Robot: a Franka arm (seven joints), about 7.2 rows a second.
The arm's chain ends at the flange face. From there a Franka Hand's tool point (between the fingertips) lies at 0.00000 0.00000 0.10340 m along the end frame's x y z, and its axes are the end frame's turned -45 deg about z.
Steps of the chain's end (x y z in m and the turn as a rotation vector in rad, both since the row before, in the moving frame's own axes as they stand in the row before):
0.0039, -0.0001, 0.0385, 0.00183, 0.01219, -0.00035
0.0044, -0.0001, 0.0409, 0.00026, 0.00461, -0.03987
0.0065, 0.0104, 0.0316, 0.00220, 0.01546, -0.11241
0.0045, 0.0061, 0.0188, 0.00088, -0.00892, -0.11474
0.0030, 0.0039, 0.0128, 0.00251, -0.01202, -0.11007
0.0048, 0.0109, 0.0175, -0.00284, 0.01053, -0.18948
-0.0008, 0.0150, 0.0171, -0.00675, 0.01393, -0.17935
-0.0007, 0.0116, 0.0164, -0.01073, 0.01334, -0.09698
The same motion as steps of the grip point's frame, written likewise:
0.0039, 0.0034, 0.0385, -0.00733, 0.00991, -0.00035
0.0035, 0.0034, 0.0409, -0.00308, 0.00344, -0.03987
-0.0014, 0.0128, 0.0316, -0.00938, 0.01249, -0.11241
-0.0018, 0.0068, 0.0188, 0.00693, -0.00569, -0.11474
-0.0014, 0.0039, 0.0128, 0.01027, -0.00672, -0.11007
-0.0037, 0.0120, 0.0175, -0.00945, 0.00544, -0.18948
-0.0105, 0.0115, 0.0171, -0.01462, 0.00508, -0.17935
-0.0084, 0.0095, 0.0164, -0.01702, 0.00185, -0.09698

